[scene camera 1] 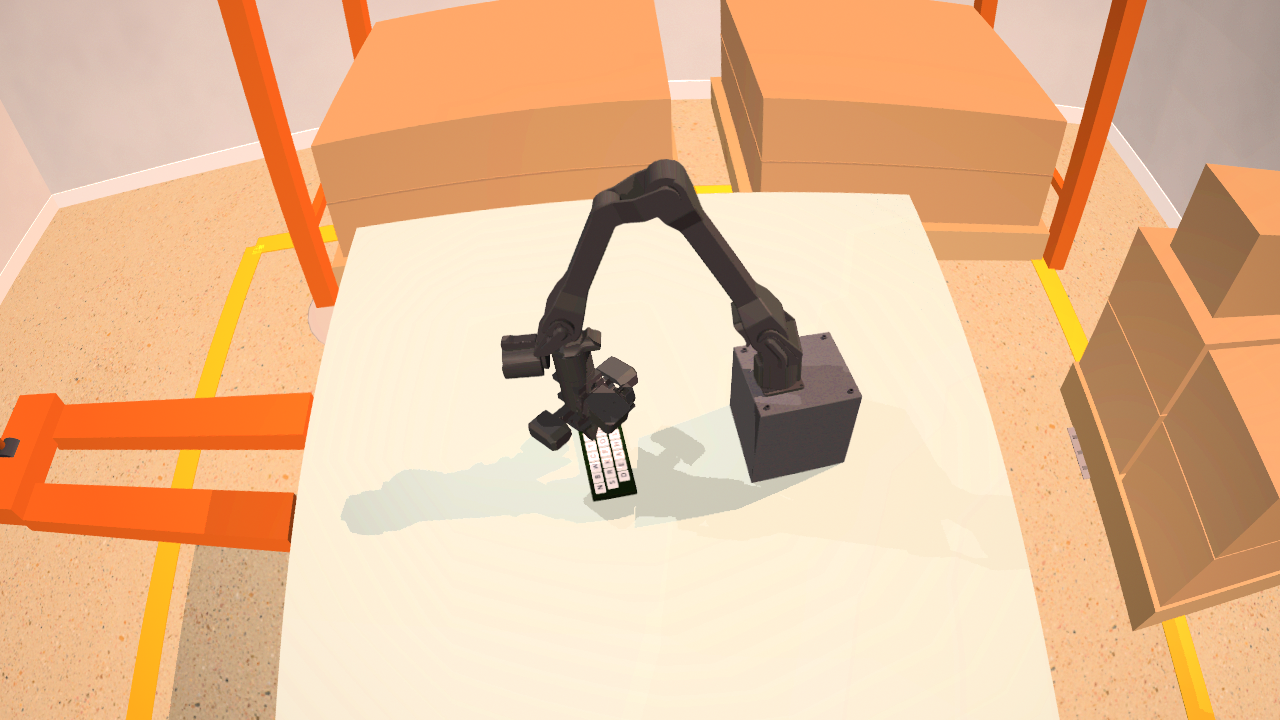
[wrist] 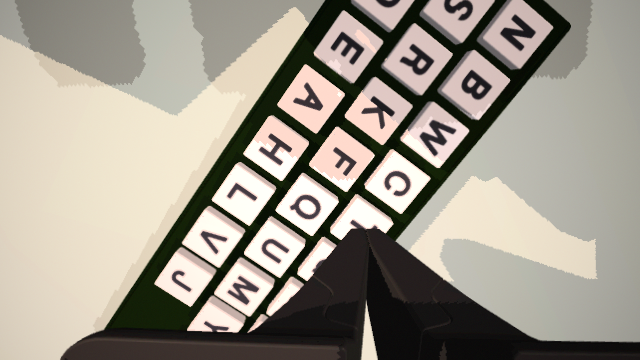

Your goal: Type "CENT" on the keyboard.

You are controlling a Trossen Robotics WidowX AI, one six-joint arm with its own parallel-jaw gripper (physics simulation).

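Frame: origin at the arm's base, x ahead, y left, z up, level; metres.
Seen in the pictures: gripper, fingertip midpoint: (scene camera 1: 592,438) (wrist: 364,242); arm's base at its link origin: (scene camera 1: 778,379).
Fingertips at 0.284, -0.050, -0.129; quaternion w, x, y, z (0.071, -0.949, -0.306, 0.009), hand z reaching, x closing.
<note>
Offsets run from my fingertips to a thing's top centre, as dx, dy, dz. Level surfaces: height alone.
The keyboard (scene camera 1: 628,489) (wrist: 145,310) is a narrow dark green board with white letter keys, lying on the table below my gripper. My gripper (scene camera 1: 590,435) (wrist: 364,242) is shut and empty. In the wrist view its tips overlap a partly covered key {+0.004, -0.002, -0.023} (wrist: 357,215) beside C, whose letter I cannot read for certain. The C key {+0.004, +0.018, -0.023} (scene camera 1: 592,455) (wrist: 397,181) is uncovered, just above the tips in that view. The E key {-0.037, +0.044, -0.023} (scene camera 1: 621,463) (wrist: 348,46) and the N key {+0.004, +0.080, -0.023} (scene camera 1: 599,488) (wrist: 517,32) lie farther off, near the board's far end. The fingers hide several keys. I cannot tell the tips' exact height.
The arm's dark base box (scene camera 1: 796,429) stands on the pale table {dz -0.039} (scene camera 1: 465,626), right of the keyboard. The arm arches up behind it. Large cartons (scene camera 1: 501,71) (scene camera 1: 895,53) stand behind the table, more cartons (scene camera 1: 1199,429) to the right. Orange forks (scene camera 1: 179,420) reach the left edge.
</note>
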